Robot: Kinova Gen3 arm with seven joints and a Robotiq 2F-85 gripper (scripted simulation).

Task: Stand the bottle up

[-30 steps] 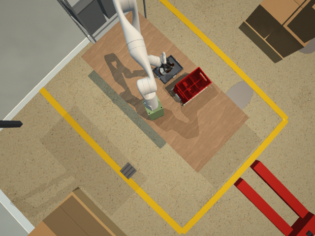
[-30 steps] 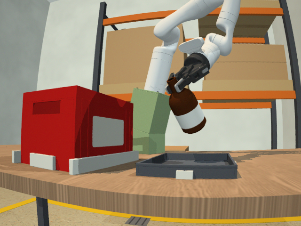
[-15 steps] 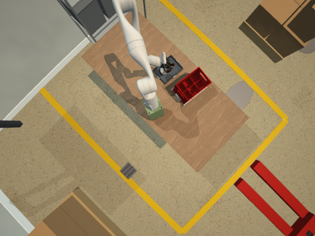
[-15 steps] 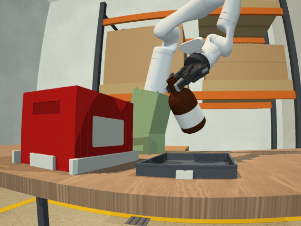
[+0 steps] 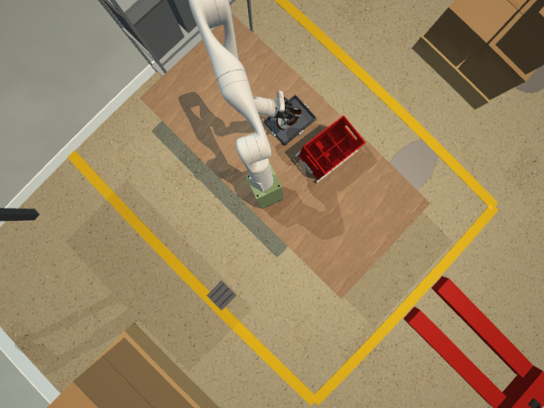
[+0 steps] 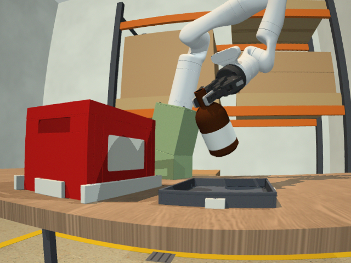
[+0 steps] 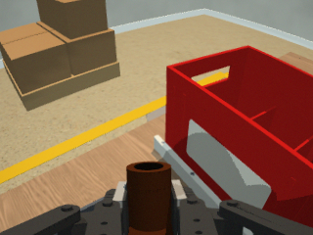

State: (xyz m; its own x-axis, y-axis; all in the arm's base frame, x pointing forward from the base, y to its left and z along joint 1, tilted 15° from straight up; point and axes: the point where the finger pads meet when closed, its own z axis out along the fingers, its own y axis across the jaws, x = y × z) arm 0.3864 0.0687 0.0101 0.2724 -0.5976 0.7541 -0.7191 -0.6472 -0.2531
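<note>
The brown bottle is 20 mm behind my hand, 20 mm to the left of it and 40 mm below it. Round my hand: red crate (10 mm behind, 250 mm to the right, 120 mm below); then dark grey tray (40 mm ahead, 40 mm to the left, 190 mm below).
</note>
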